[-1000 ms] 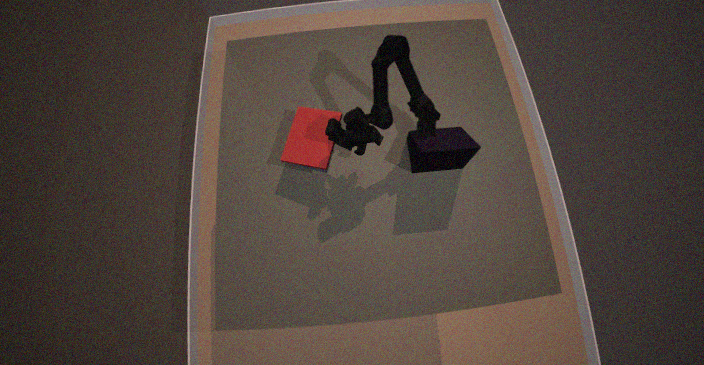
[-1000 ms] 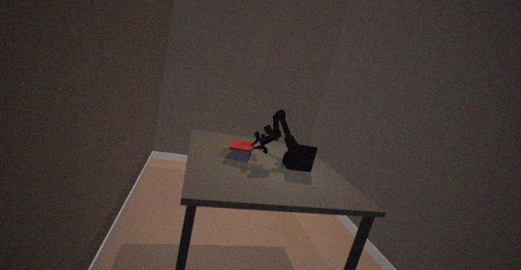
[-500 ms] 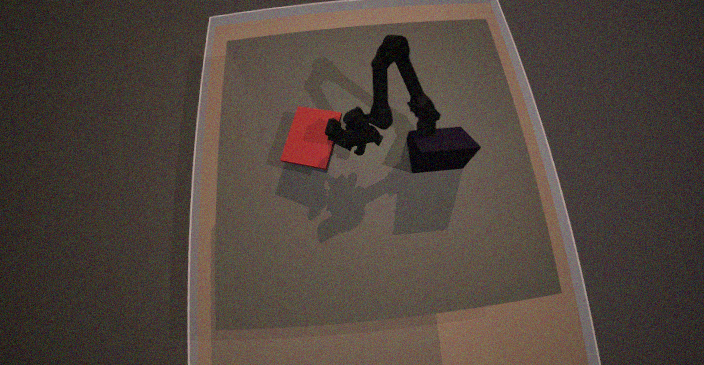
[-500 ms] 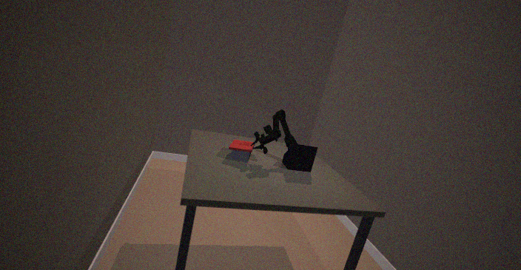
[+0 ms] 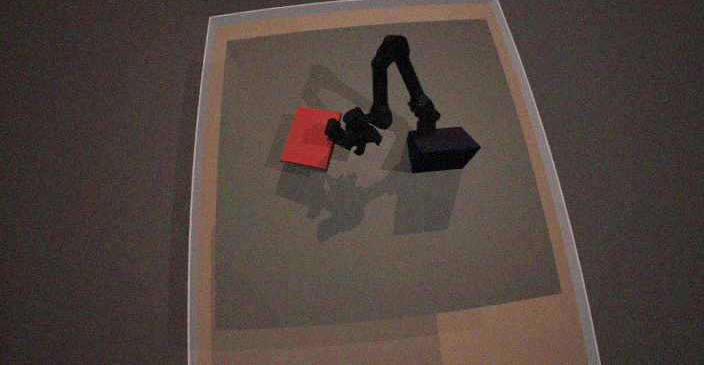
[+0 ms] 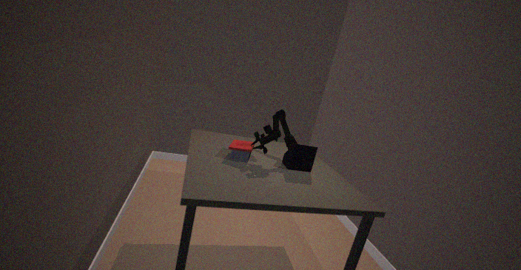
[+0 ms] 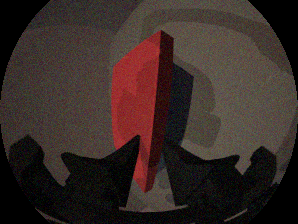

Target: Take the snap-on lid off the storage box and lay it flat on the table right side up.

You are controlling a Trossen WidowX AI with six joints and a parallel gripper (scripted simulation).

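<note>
My gripper tip is now 80 mm short of the red lid and 20 mm to the left of it. Round my gripper tip: blue storage box (70 mm ahead, 10 mm to the right, 60 mm below).
</note>
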